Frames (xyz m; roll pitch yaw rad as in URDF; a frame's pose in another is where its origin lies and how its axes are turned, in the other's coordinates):
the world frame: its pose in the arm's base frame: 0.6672 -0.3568 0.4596 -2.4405 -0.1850 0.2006
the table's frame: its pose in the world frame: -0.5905 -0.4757 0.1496 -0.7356 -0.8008 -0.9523
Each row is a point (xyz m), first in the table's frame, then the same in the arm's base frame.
Working: the table's frame: its pose in the arm's base frame: -0.0279 -0.0287 0.5402 2.6268 0.1056 1.3238

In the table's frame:
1: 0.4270 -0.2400 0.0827
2: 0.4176 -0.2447 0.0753
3: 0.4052 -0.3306 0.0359
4: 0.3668 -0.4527 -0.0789
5: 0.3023 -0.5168 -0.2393
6: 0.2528 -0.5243 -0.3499
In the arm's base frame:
1: -0.0921 0.4047 0.3061
2: -0.1018 0.3979 0.3112
3: -0.1963 0.4082 0.3046
4: -0.3625 0.4150 0.3482
5: -0.5061 0.3968 0.4624
6: -0.5749 0.3734 0.5597

